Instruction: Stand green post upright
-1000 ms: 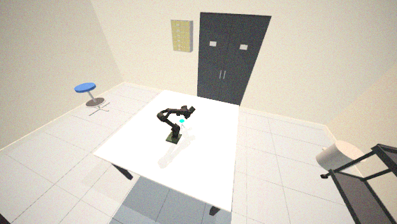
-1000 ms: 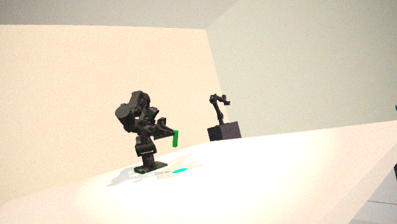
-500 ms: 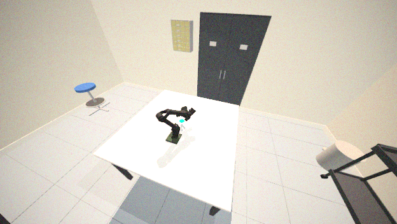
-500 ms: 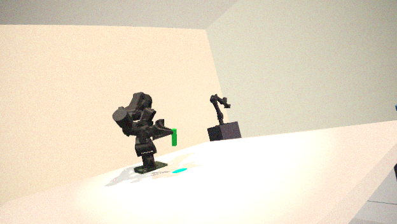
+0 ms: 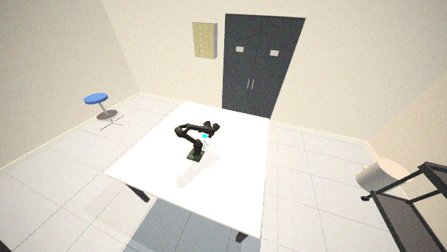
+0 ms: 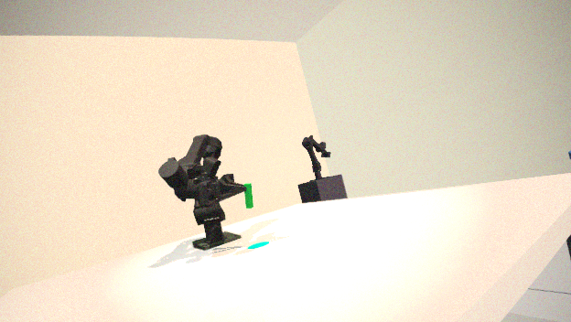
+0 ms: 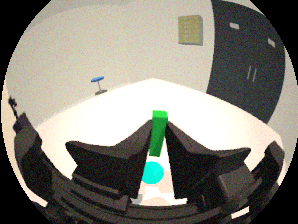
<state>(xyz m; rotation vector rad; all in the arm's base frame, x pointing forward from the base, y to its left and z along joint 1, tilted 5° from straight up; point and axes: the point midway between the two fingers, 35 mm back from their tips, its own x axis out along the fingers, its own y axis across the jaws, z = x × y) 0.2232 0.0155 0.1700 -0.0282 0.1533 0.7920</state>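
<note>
Now: the cyan circle 16 cm below my gripper tip and 2 cm behind it. The rest, counted from my gripper tip: green post (2 cm below).
</note>
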